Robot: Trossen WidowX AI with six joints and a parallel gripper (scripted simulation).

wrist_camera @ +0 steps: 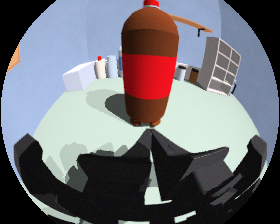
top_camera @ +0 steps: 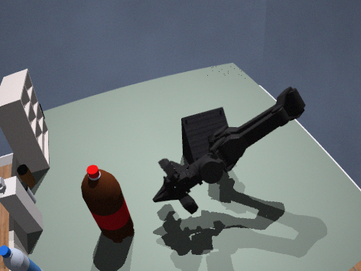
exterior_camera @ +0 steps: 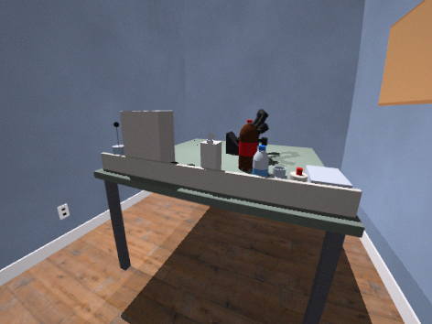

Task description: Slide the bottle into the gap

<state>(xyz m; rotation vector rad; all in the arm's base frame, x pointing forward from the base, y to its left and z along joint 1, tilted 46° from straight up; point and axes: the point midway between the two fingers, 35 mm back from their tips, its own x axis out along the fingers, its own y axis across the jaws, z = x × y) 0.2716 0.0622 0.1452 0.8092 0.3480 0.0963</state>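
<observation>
Right now the brown cola bottle is 170 mm ahead of my hand, 20 mm to the right of it and 30 mm above it. Also, from my hand: grey jar: 490 mm ahead, 150 mm to the left, 60 mm below; low white rail: 510 mm ahead, 210 mm to the right, 70 mm below; blue-capped bottle: 490 mm ahead, 80 mm to the left, 20 mm below.
</observation>
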